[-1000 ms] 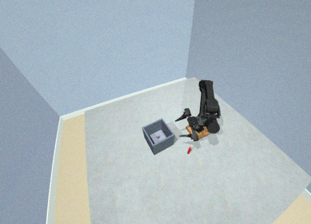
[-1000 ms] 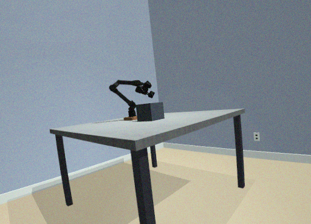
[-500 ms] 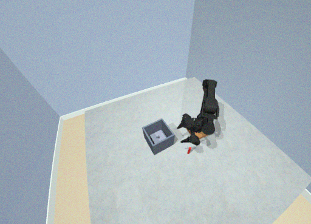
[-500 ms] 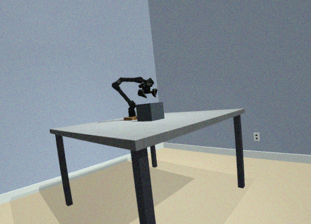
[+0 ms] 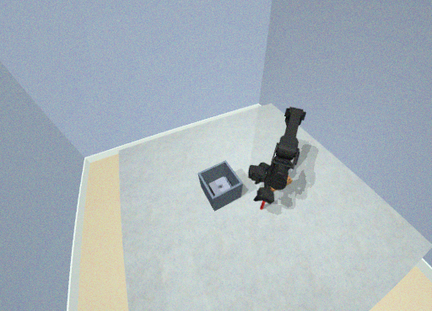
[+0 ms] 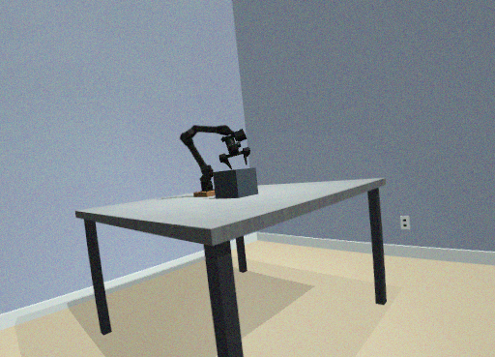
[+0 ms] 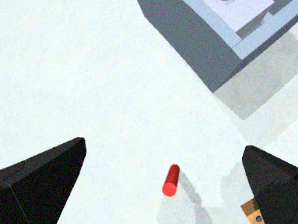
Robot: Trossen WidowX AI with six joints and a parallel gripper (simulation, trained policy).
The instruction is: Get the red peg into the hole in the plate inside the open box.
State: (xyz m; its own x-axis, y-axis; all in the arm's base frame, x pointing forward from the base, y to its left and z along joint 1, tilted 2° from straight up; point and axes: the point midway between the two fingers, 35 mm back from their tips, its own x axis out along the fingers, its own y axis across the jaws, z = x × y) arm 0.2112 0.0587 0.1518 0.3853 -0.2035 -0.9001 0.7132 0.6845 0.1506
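Now: the red peg 110 mm below my gripper tip, 40 mm to the left of it and 30 mm behind it. Also, from my gripper tip: pale plate: 160 mm to the right, 110 mm below, 80 mm ahead.
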